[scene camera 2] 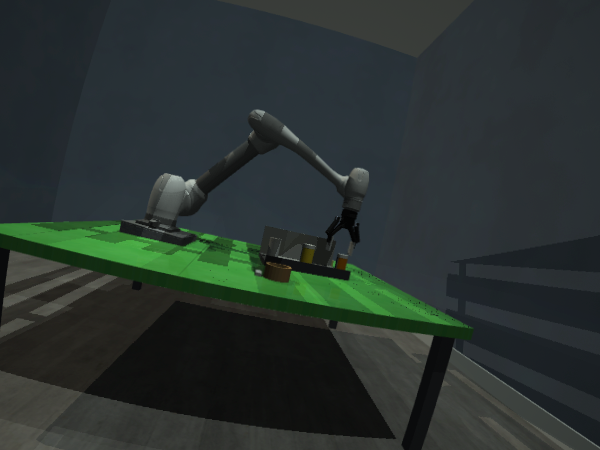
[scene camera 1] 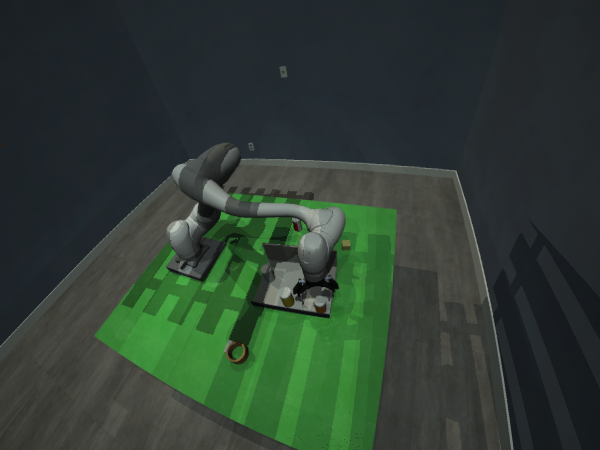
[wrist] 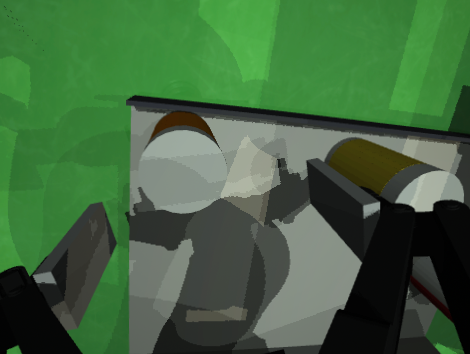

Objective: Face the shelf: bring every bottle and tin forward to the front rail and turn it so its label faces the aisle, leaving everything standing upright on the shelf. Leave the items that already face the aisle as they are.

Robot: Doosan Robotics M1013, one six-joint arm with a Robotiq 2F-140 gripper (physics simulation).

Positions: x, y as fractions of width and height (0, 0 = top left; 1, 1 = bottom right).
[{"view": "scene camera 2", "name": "grey shelf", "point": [0.48, 0.56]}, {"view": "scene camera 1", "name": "grey shelf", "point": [0.47, 0.58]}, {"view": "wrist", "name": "my gripper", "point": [0.45, 0.57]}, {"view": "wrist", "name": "grey shelf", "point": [0.55, 0.74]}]
